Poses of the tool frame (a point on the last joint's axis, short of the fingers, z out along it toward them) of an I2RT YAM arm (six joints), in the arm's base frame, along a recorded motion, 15 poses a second.
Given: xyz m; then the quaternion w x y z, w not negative.
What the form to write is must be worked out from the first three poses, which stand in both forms.
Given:
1: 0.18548 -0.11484 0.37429 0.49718 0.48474 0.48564 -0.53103
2: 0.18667 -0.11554 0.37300 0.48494 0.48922 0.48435 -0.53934
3: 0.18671 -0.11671 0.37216 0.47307 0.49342 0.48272 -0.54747
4: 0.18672 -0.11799 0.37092 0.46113 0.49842 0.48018 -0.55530
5: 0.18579 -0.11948 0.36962 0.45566 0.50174 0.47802 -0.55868
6: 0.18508 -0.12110 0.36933 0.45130 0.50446 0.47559 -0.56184
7: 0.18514 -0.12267 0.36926 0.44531 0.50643 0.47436 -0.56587
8: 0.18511 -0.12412 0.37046 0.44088 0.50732 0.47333 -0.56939
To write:
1: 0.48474 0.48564 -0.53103 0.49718 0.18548 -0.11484 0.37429
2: 0.48922 0.48435 -0.53934 0.48494 0.18667 -0.11554 0.37300
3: 0.49342 0.48272 -0.54747 0.47307 0.18671 -0.11671 0.37216
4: 0.49842 0.48018 -0.55530 0.46113 0.18672 -0.11799 0.37092
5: 0.50174 0.47802 -0.55868 0.45566 0.18579 -0.11948 0.36962
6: 0.50446 0.47559 -0.56184 0.45130 0.18508 -0.12110 0.36933
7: 0.50643 0.47436 -0.56587 0.44531 0.18514 -0.12267 0.36926
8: 0.50732 0.47333 -0.56939 0.44088 0.18511 -0.12412 0.37046
